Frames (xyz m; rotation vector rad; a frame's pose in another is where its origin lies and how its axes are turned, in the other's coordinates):
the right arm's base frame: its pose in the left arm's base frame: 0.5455 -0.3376 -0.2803 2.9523 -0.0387 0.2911
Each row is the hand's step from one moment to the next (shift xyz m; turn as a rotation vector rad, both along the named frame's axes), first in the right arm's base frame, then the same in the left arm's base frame.
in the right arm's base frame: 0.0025 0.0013 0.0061 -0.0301 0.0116 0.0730
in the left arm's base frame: 0.0036 -0.0024 -0.0052 -0.0160 -0.0240 -0.0744
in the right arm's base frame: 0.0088 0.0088 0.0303 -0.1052 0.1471 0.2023
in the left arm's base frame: 0.0141 -0.0141 -0.0260 -0.0707 -0.1794 -0.1909
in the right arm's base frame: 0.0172 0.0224 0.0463 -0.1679 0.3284 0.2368
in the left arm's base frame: 0.0248 -0.0303 -0.0375 -0.1333 -0.3634 -0.2056
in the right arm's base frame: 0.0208 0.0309 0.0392 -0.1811 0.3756 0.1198
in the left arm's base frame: 0.0266 -0.0375 -0.0285 -0.1707 -0.3892 -0.0872
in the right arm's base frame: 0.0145 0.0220 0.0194 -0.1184 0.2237 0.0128
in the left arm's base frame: 0.0170 -0.0252 -0.0121 -0.1232 -0.2214 0.0026
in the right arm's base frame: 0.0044 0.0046 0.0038 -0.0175 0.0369 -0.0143
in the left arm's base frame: 0.0048 -0.0052 -0.0020 -0.0215 -0.0337 0.0167
